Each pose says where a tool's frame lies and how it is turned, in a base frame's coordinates. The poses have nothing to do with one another.
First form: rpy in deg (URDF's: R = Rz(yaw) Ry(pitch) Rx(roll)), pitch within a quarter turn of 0, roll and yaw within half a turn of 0; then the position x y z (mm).
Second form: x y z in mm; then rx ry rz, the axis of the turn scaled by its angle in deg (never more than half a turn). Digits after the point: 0 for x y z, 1 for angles.
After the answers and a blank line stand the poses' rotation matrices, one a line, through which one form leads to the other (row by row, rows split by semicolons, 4 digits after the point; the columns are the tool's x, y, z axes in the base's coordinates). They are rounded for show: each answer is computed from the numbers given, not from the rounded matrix.
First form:
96.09 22.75 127.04 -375 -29 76
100.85 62.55 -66.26 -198 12 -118
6.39 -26.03 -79.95 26 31 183
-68.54 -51.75 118.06 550 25 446
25.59 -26.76 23.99 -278 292 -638
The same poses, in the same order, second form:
-375 -29 76 29.7 102.0 74.7
-198 12 -118 115.0 -13.0 -99.4
26 31 183 -12.9 -25.9 -76.9
550 25 446 6.5 -82.6 68.1
-278 292 -638 30.4 -20.7 29.1

-0.5555 -0.1469 0.8184; 0.7361 0.3708 0.5662; -0.3867 0.9170 -0.0978
0.1856 0.1786 -0.9663; -0.4220 -0.8736 -0.2425; -0.8874 0.4527 -0.0868
0.1568 0.9700 -0.1857; -0.8848 0.2215 0.4100; 0.4388 0.1000 0.8930
-0.2912 -0.6666 -0.6861; 0.5463 0.4729 -0.6913; 0.7853 -0.5762 0.2265
0.8158 -0.5444 -0.1954; 0.3630 0.7449 -0.5597; 0.4503 0.3857 0.8053

